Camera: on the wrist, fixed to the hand. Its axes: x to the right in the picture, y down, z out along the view.
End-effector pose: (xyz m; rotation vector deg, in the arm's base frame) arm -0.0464 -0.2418 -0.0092 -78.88 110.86 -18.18
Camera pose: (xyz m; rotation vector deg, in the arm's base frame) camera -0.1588 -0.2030 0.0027 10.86 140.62 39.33
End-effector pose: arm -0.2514 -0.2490 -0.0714 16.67 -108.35 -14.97
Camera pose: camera -0.1784 -0.1610 -0.0368 -73.10 -91.83 27.75
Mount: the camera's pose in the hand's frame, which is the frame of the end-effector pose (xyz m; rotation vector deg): -0.0215 0.0889 -0.0769 -15.96 -1.41 85.23
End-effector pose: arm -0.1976 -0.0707 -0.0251 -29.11 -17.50 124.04
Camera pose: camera -0.2131 -0.1380 -0.1226 42.03 10.07 -138.71
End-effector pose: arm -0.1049 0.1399 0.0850 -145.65 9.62 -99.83
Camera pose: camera -0.1895 0.0555 0.0834 -87.06 101.44 -57.20
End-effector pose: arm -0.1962 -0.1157 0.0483 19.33 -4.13 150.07
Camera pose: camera -0.2381 -0.1951 -0.0306 -7.30 32.09 -121.74
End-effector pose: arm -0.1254 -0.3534 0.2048 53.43 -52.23 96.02
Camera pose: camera -0.2183 -0.3149 0.1402 4.84 107.77 -134.45
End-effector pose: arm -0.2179 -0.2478 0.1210 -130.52 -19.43 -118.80
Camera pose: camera -0.2781 -0.3510 0.1180 -90.77 73.50 -70.11
